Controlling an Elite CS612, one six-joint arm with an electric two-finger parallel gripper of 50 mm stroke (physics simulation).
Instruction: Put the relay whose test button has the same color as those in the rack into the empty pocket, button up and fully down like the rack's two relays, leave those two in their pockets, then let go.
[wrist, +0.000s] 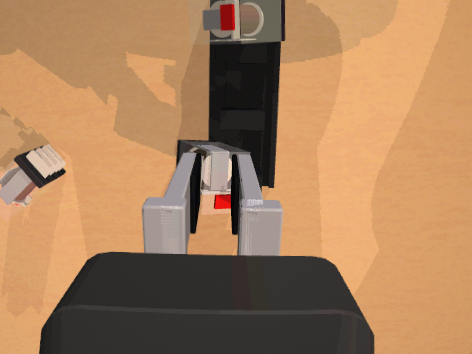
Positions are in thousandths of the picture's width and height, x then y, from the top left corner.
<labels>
my gripper: 459, 504
clear-cased relay: 459, 448
black rack: 516, 222
</labels>
